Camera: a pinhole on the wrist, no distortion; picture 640 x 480 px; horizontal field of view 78.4 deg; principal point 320.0 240.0 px. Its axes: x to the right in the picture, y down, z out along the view. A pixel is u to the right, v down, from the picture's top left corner.
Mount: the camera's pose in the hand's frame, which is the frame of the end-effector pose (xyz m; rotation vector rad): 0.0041 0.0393 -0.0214 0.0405 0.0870 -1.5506
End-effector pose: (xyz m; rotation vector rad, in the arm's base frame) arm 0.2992 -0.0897 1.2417 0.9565 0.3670 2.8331
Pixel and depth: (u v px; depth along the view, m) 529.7 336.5 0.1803
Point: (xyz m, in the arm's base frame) 0.3493 0.0170 1.3697
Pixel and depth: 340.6 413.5 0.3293
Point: 0.3565 -0.0001 1.5656
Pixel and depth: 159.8 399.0 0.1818
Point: 0.3299 -0.1391 1.4420
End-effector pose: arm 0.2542 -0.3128 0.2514 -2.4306 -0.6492 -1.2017
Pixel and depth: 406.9 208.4 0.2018
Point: 0.3538 -0.2082 0.1475
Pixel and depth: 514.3 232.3 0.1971
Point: 0.3265 -0.1663 0.1692
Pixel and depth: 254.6 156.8 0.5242
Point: 0.5800 -0.1497 -0.1278
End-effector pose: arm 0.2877 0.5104 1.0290 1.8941 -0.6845 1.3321
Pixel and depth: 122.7 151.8 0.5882
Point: 0.3720 -0.1300 0.8627
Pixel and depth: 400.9 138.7 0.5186
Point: 0.6139 0.1912 0.7898
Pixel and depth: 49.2 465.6 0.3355
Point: 0.3530 0.0971 1.2116
